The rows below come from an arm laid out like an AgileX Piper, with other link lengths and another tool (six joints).
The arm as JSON. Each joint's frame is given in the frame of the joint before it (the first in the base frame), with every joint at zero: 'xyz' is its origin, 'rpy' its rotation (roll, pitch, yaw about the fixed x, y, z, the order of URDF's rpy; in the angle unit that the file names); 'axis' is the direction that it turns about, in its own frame. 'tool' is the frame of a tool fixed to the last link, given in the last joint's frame.
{
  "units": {
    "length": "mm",
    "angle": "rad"
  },
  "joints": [
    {
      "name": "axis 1",
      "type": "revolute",
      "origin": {
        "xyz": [
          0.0,
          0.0,
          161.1
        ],
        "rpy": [
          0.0,
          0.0,
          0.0
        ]
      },
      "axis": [
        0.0,
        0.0,
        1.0
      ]
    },
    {
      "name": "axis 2",
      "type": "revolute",
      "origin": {
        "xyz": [
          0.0,
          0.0,
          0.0
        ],
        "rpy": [
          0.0,
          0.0,
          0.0
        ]
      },
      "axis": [
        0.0,
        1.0,
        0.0
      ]
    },
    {
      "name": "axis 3",
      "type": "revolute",
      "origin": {
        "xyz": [
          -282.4,
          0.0,
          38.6
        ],
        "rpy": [
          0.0,
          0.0,
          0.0
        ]
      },
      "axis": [
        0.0,
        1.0,
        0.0
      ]
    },
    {
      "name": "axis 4",
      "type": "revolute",
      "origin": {
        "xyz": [
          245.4,
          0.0,
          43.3
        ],
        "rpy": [
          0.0,
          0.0,
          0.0
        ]
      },
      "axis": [
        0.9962,
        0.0,
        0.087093
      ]
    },
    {
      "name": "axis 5",
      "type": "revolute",
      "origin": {
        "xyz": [
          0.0,
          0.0,
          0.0
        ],
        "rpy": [
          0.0,
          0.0,
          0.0
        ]
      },
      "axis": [
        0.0,
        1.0,
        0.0
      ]
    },
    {
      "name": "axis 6",
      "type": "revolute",
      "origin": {
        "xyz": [
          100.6,
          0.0,
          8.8
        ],
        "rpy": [
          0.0,
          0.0,
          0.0
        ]
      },
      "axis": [
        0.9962,
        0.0,
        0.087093
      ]
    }
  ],
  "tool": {
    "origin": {
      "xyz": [
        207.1,
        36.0,
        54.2
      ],
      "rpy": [
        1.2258,
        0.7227,
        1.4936
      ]
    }
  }
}
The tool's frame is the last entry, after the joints.
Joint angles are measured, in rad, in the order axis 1, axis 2, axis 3, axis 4, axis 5, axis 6. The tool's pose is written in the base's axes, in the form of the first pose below.
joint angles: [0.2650, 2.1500, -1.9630, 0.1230, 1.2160, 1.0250]
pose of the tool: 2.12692, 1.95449, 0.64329, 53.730, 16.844, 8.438
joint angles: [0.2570, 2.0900, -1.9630, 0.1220, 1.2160, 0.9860]
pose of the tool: 2.05682, 1.95500, 0.71438, 54.209, 16.673, 11.860
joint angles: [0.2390, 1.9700, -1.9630, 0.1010, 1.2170, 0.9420]
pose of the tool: 1.93701, 1.90957, 0.82353, 54.694, 15.374, 18.652
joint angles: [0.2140, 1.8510, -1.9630, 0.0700, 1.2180, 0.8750]
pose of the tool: 1.79079, 1.86545, 0.90051, 54.500, 13.353, 25.352
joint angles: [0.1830, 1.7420, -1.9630, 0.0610, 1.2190, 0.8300]
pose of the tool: 1.69172, 1.79902, 0.97079, 53.565, 11.393, 31.387
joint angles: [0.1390, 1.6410, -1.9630, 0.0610, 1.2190, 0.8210]
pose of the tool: 1.64612, 1.69467, 1.03265, 52.206, 8.819, 36.833
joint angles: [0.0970, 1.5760, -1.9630, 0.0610, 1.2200, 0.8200]
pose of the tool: 1.62835, 1.61130, 1.06093, 51.062, 6.483, 40.201
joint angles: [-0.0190, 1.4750, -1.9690, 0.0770, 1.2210, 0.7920]
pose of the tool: 1.59763, 1.45579, 1.07993, 48.750, 1.164, 45.558
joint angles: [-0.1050, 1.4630, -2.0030, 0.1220, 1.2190, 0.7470]
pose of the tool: 1.57574, 1.38987, 1.09132, 48.325, -1.525, 47.931
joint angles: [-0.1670, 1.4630, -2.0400, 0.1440, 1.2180, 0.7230]
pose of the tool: 1.55900, 1.33274, 1.08902, 48.051, -3.773, 49.788
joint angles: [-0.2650, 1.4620, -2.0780, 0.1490, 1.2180, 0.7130]
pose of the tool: 1.56537, 1.23012, 1.04754, 47.223, -8.201, 51.644
